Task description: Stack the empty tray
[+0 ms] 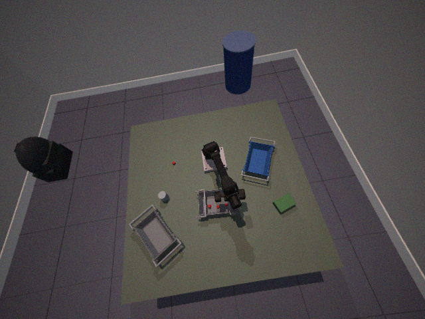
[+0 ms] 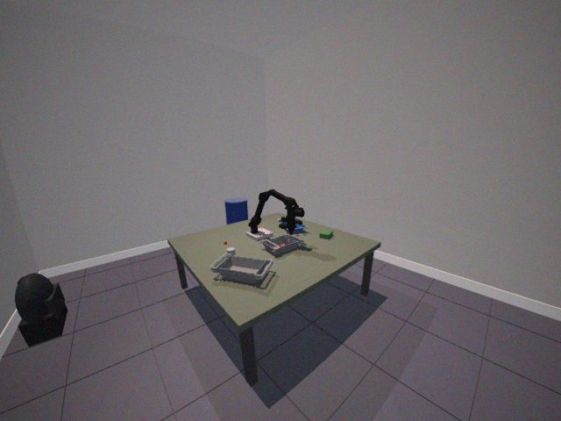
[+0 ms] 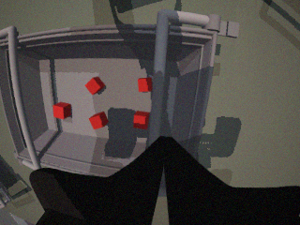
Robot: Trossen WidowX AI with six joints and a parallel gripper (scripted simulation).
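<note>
The blue tray is 28 cm behind my gripper tip, 25 cm to the left of it and 4 cm below it. The rest, counted from my gripper tip: green block 35 cm to the left, 7 cm below, 6 cm ahead; red block 38 cm to the right, 37 cm behind, 8 cm below.
</note>
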